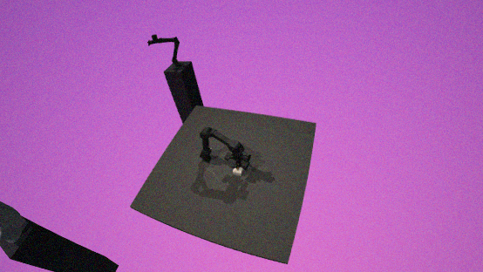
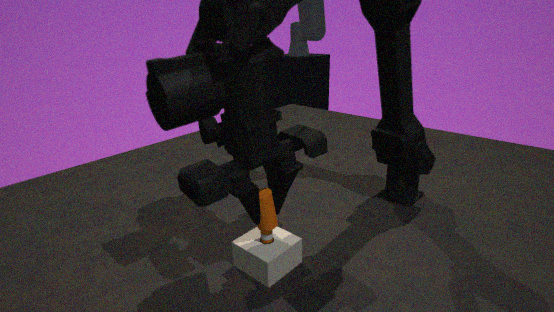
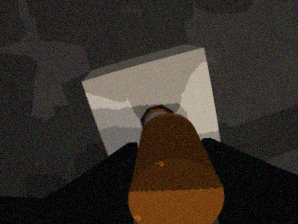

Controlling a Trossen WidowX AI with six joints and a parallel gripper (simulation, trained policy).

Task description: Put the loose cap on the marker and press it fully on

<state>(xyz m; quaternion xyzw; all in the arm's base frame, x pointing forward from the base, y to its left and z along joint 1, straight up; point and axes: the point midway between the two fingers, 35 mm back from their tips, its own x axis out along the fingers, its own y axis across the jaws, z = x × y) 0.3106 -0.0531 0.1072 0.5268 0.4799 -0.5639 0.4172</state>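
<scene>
Right now the white holder block is 5 cm below my gripper tip. Also, from my gripper tip: orange cap 1 cm above.
</scene>
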